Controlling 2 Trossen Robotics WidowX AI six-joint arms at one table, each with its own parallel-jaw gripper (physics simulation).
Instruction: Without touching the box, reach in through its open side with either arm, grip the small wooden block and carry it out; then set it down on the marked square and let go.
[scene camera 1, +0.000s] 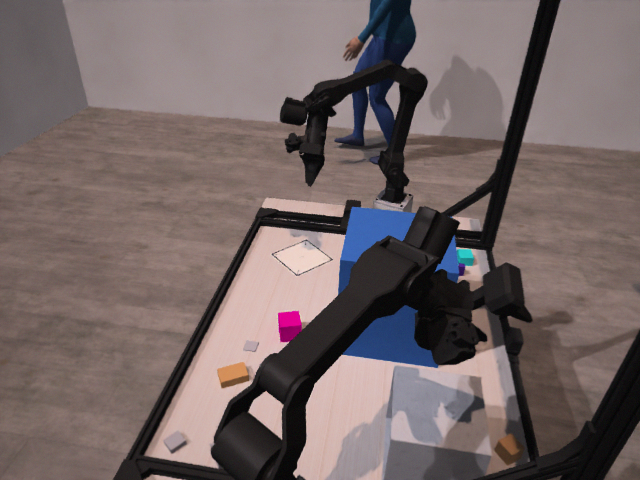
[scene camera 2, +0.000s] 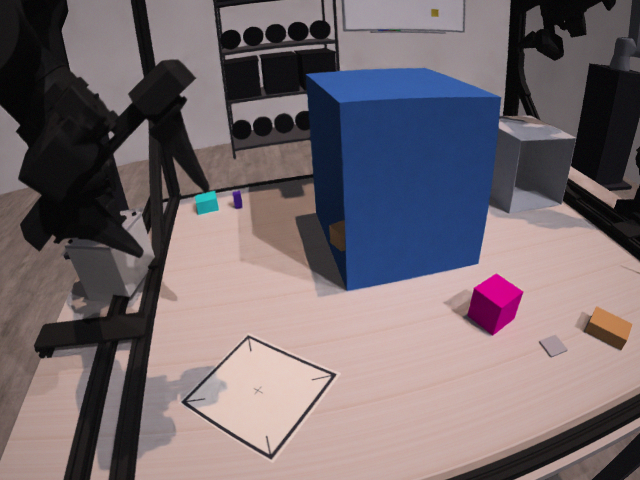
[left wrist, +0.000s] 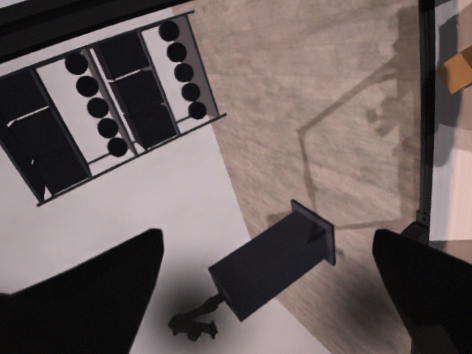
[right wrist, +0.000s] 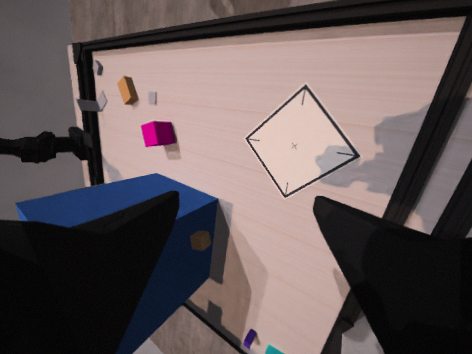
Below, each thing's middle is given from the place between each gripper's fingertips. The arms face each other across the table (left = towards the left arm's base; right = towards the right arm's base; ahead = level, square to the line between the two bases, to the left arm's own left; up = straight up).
Right now my right hand is 60 mm past the magenta cube (scene camera 2: 494, 303), 350 mm to the right of it and 200 mm above it.
Now: left hand 420 mm short of the magenta cube, 240 mm to the left of it and 330 mm above it.
